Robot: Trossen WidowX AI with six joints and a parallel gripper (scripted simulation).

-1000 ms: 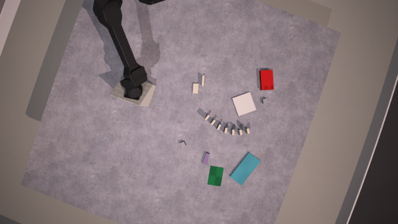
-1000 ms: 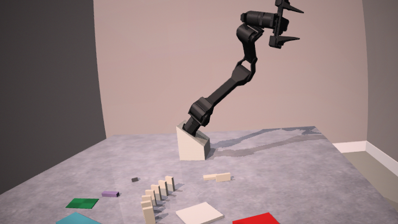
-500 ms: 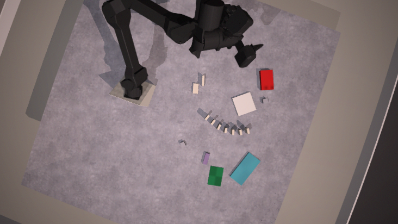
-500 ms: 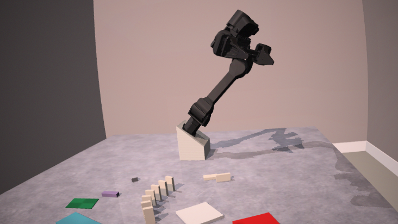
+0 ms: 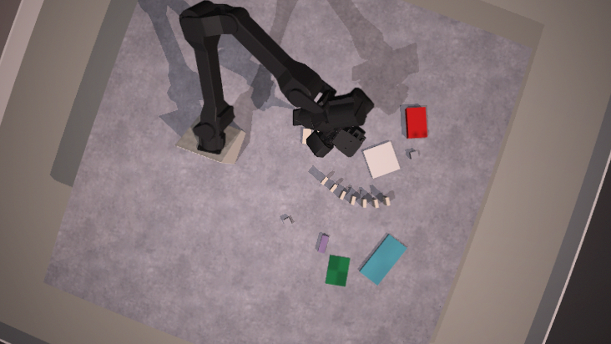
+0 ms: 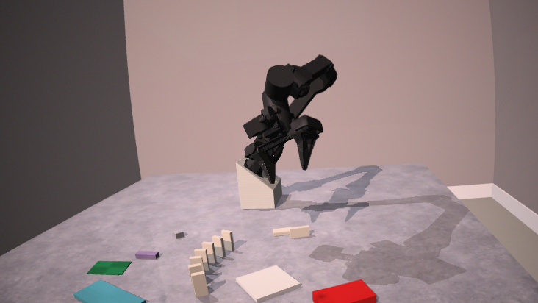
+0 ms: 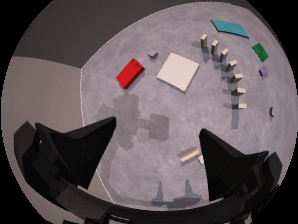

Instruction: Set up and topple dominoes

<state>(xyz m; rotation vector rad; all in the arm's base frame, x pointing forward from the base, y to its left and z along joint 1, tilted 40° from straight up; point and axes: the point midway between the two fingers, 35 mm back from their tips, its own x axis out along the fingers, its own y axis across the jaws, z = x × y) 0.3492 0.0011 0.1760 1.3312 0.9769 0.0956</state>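
Now: gripper tip 13 cm short of the white flat tile, 5 cm to the left of it and 18 cm above it. The rest, counted from my gripper tip: purple block 35 cm to the right, 18 cm below; then teal tile 20 cm ahead, 36 cm to the right, 18 cm below; then red block 21 cm ahead, 9 cm to the left, 17 cm below.
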